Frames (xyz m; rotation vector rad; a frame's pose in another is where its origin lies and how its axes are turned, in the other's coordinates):
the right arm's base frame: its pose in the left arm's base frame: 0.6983 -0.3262 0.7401 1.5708 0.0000 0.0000
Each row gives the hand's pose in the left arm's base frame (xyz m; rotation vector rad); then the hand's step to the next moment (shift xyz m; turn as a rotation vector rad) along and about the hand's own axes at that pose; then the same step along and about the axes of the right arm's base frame.
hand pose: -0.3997 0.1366 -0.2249 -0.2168 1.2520 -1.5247
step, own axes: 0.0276 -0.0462 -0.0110 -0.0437 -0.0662 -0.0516
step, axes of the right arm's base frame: -0.0463 0.0186 0.0229 -0.0592 0.0498 -0.0545
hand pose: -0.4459 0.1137 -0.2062 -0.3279 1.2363 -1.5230
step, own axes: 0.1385 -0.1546 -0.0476 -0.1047 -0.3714 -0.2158
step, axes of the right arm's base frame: -0.1723 0.0527 0.1134 -0.3288 0.2551 -0.1493
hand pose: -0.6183 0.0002 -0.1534 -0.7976 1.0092 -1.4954
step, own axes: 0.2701 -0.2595 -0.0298 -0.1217 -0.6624 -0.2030
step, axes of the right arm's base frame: -0.1773 0.2124 0.2542 -0.4338 0.5264 -0.1717
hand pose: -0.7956 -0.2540 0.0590 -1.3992 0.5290 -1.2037
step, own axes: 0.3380 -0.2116 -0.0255 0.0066 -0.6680 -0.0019
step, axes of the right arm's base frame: 0.0354 0.3090 0.2509 -0.2127 0.6143 -0.1540
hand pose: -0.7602 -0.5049 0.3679 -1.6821 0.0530 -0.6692
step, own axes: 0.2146 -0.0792 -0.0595 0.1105 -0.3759 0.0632
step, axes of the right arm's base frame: 0.1254 0.1617 0.1183 -0.0019 0.3836 -0.1019
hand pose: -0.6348 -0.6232 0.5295 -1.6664 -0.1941 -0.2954
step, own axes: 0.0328 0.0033 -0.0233 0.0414 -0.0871 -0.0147
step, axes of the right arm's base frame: 0.0303 0.0092 0.0250 0.0123 0.0966 0.0062
